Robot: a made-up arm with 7 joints.
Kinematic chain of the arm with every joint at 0, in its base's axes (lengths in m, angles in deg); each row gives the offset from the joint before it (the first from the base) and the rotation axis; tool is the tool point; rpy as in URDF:
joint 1: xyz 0 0 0.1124 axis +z
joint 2: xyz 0 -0.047 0.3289 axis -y
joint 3: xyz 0 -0.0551 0.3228 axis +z
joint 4: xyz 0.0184 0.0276 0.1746 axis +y
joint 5: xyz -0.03 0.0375 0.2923 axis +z
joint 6: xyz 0 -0.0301 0.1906 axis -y
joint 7: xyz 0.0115 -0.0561 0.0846 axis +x
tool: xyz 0 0 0 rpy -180 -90 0
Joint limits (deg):
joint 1: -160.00..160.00
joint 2: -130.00..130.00
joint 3: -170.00..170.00
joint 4: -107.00..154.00
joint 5: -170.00..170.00
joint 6: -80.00..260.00
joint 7: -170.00..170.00
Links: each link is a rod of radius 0.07 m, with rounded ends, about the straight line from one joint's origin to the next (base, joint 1, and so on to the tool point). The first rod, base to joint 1, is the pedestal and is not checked.
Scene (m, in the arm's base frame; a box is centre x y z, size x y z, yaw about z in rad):
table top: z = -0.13
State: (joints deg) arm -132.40 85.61 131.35 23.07 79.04 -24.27 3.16
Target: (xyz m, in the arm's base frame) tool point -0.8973 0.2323 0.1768
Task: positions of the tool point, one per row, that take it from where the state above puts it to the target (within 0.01 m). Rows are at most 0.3 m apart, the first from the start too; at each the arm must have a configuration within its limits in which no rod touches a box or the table.
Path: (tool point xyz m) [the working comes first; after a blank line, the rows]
Joints at the target: -23.36 77.24 170.00 45.30 85.19 -38.96 3.16
Straight joint move there: clear.

1: 0.5190 0.8466 0.2389
2: 0.2885 0.9398 0.2247
3: 0.0395 0.9723 0.2115
4: -0.2118 0.9395 0.1996
5: -0.4477 0.8415 0.1896
6: -0.6508 0.6835 0.1822
7: -0.8050 0.4755 0.1779
8: -0.8973 0.2323 0.1768

